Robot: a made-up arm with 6 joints. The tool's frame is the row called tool. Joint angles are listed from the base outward.
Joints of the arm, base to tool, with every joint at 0 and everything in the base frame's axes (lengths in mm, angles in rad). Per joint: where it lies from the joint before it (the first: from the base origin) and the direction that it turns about. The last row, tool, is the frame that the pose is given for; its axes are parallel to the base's.
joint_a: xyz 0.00 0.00 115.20 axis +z
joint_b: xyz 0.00 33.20 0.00 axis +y
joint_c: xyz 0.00 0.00 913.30 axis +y
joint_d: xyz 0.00 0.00 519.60 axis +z
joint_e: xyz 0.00 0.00 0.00 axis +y
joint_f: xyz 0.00 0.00 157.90 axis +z
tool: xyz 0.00 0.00 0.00
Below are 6 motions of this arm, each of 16 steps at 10 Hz.
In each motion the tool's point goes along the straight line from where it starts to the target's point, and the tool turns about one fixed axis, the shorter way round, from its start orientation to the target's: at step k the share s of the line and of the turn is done. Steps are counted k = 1, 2, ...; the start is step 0. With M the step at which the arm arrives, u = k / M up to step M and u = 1 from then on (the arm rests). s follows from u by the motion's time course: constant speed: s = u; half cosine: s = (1 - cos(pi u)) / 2; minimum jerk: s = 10 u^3 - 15 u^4 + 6 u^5.
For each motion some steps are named. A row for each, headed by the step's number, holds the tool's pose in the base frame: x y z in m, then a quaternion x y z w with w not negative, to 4 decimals.
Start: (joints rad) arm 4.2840 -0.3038 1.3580 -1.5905 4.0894 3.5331
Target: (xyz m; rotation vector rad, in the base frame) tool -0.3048 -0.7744 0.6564 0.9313 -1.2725 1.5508
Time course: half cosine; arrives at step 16
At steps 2, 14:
2: 0.0898 -0.1812 1.1751 0.5343 0.5765 0.4598 0.4133
14: -0.2892 -0.7509 0.6769 0.3958 -0.4747 0.6373 0.4602

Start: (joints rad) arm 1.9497 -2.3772 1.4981 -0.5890 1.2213 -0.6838
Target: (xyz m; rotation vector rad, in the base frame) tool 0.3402 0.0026 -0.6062 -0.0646 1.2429 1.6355
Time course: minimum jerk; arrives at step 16
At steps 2, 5, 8, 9, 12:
2: 0.4127 -0.8918 -0.0915 -0.0935 0.2891 0.4462 0.8418
5: 0.4006 -0.7428 -0.1773 -0.0834 0.3331 0.4938 0.7989
8: 0.3770 -0.4519 -0.3447 -0.0624 0.4130 0.5778 0.7013
9: 0.3685 -0.3465 -0.4053 -0.0544 0.4396 0.6049 0.6617
12: 0.3478 -0.0915 -0.5521 -0.0345 0.4983 0.6628 0.5578

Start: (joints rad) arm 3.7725 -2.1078 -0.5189 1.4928 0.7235 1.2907
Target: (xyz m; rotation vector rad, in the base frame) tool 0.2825 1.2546 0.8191 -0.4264 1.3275 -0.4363
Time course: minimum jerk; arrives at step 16
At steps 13, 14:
13: 0.3162 1.2198 0.7351 -0.2038 0.6219 -0.2058 0.7275
14: 0.2936 1.2432 0.7915 -0.1977 0.6115 -0.2014 0.7392

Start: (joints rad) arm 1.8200 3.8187 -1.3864 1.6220 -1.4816 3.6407
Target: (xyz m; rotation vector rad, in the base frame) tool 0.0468 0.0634 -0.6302 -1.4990 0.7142 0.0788
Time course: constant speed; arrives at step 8
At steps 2, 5, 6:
2: 0.1444 -0.1290 -0.9127 -0.6841 0.3429 -0.3716 0.5256
5: 0.0956 -0.0328 -0.7714 -0.6916 0.3382 -0.1724 0.6145
6: 0.0793 -0.0007 -0.7244 -0.6867 0.3330 -0.1037 0.6377

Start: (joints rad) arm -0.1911 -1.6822 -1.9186 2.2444 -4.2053 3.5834
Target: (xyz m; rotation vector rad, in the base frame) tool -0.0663 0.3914 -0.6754 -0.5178 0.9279 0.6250
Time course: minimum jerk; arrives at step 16
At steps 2, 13, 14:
2: -0.5873 0.2611 -0.3505 -0.2016 0.3495 0.4171 0.8144
13: -0.0921 0.3849 -0.6593 -0.2409 0.4311 0.2994 0.8164
14: -0.0748 0.3893 -0.6701 -0.2422 0.4338 0.2952 0.8161

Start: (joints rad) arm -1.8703 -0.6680 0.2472 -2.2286 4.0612 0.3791
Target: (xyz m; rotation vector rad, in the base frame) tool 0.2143 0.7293 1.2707 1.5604 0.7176 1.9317
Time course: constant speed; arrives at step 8
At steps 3, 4, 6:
3: 0.2829 0.6484 1.2581 0.6972 -0.1906 0.6169 0.3115
4: 0.2692 0.6646 1.2606 0.6866 -0.0992 0.6502 0.3100
6: 0.2417 0.6969 1.2656 0.6458 0.0855 0.6977 0.2981

